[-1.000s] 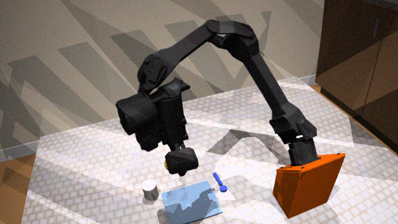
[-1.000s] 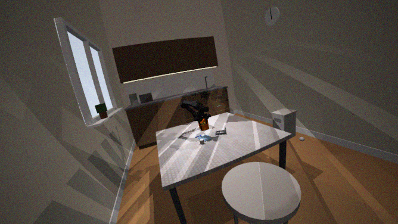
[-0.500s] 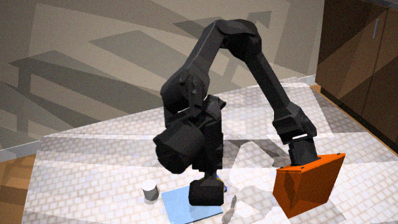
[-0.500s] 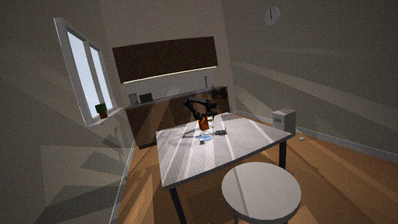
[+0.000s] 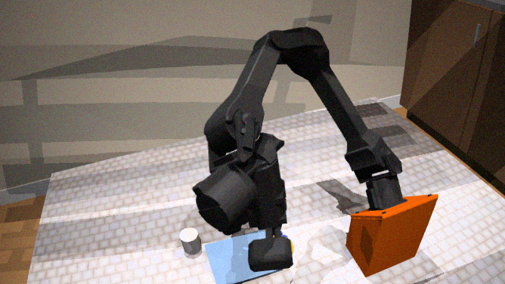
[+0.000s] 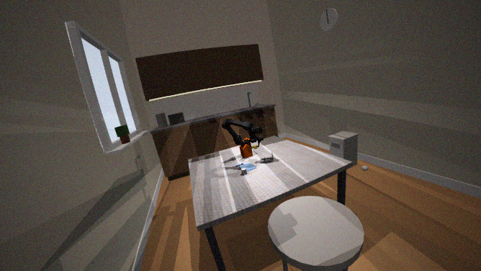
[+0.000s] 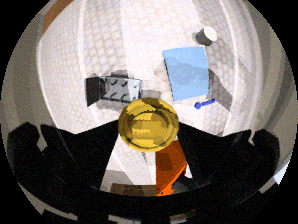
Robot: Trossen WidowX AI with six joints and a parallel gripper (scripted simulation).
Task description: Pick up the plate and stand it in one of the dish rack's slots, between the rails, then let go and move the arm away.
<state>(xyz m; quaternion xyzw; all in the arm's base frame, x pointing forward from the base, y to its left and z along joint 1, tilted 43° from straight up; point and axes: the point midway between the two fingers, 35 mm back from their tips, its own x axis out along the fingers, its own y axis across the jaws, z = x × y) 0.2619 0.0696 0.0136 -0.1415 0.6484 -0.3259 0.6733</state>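
Right now my gripper tip is 4 cm short of the dish rack, 9 cm to the right of it and 14 cm above it. The rest, counted from my gripper tip: blue spoon: 6 cm behind, 17 cm to the right, 15 cm below; yellow plate: 1 cm above; light blue mat: 4 cm ahead, 13 cm to the right, 16 cm below.
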